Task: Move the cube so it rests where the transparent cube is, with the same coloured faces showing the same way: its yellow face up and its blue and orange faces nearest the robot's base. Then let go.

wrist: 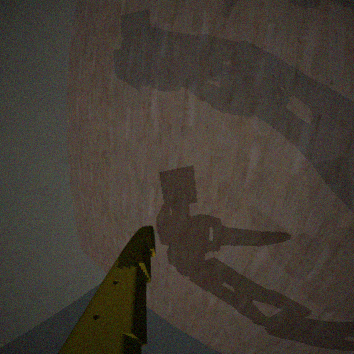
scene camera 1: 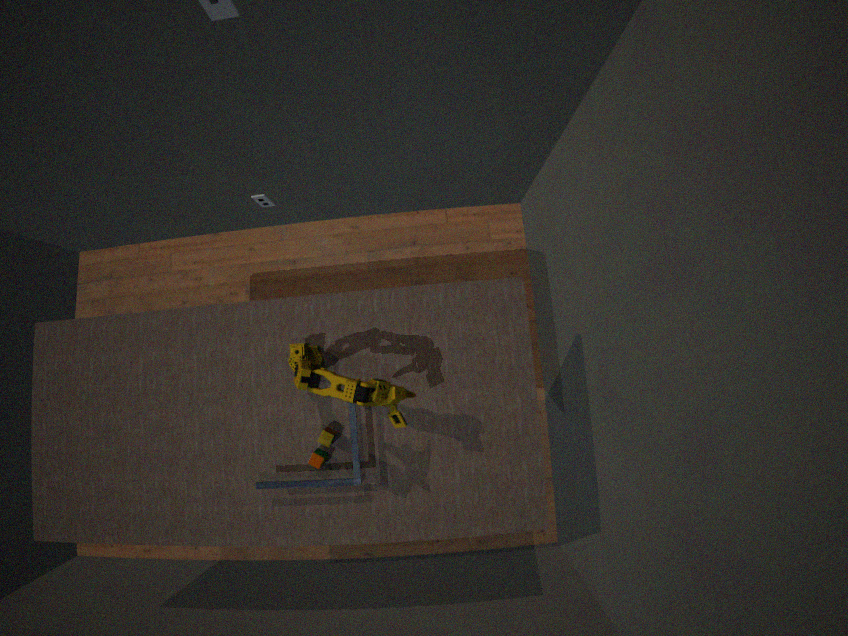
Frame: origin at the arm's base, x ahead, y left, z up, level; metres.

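Seen in the pictures: hand at its tool point: (wrist: 153, 236) (scene camera 1: 413, 395); arm's base at its link origin: (scene camera 1: 307, 366).
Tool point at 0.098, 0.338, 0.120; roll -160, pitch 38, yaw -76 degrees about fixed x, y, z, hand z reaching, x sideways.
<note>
Pixels of each thing's middle, then the offset from my tool point to it, as dx, dy, dz. "pt": a spot on its surface instead. Level surfaces: height alone.
- blue-grey bar at a spot on its surface: (scene camera 1: 355, 448) pt +0.148, -0.184, -0.059
- second bar at a spot on its surface: (scene camera 1: 301, 484) pt +0.245, -0.353, -0.059
- brownish table at its surface level: dz -0.120
Two small coloured blocks lie close together in the scene view, below the arm. One block (scene camera 1: 326, 437) shows a yellow face, with a dark brownish patch at its upper right. The other block (scene camera 1: 317, 458) shows an orange face and a dark green one. I cannot tell which is the transparent cube; blue faces cannot be made out. My gripper (scene camera 1: 406, 408) is open and empty, held above the table to the upper right of both blocks. In the wrist view one notched yellow jaw (wrist: 125, 290) shows, the moving jaw is out of the picture, and neither block shows.
A blue-grey bar (scene camera 1: 355, 448) runs from under the arm past the right of the blocks. It meets a second bar (scene camera 1: 301, 484) below them, forming a corner. The brownish table (scene camera 1: 171, 424) carries several arm shadows. Walls stand beyond its edges.
</note>
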